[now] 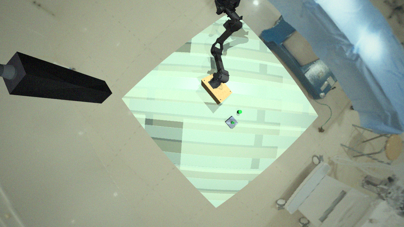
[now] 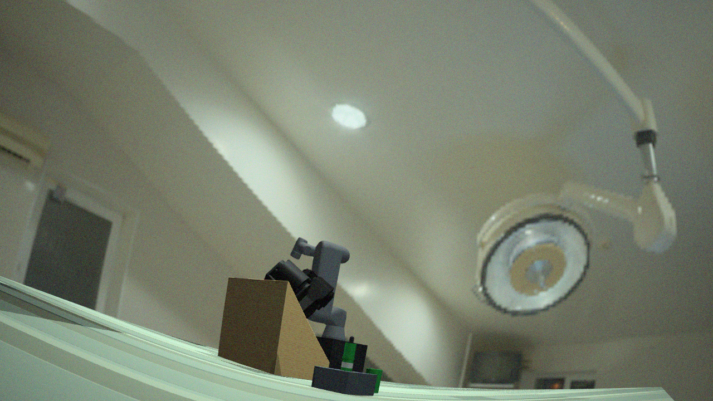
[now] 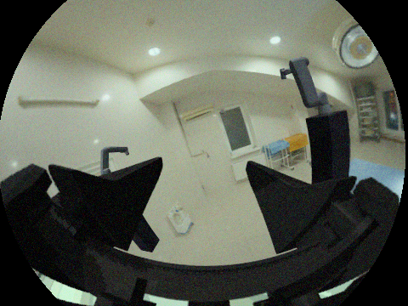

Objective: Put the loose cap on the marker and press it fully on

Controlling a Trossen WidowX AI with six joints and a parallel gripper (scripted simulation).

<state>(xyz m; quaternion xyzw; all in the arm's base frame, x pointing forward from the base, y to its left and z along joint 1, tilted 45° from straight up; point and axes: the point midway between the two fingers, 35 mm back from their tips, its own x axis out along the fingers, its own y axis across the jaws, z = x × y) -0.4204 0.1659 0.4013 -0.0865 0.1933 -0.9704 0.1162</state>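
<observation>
My gripper tip is now 750 mm short of the green marker cap, 340 mm to the left of it and 280 mm above it. From my gripper tip the other things lie so: dark holder block (780 mm ahead, 440 mm to the right, 280 mm below).
</observation>
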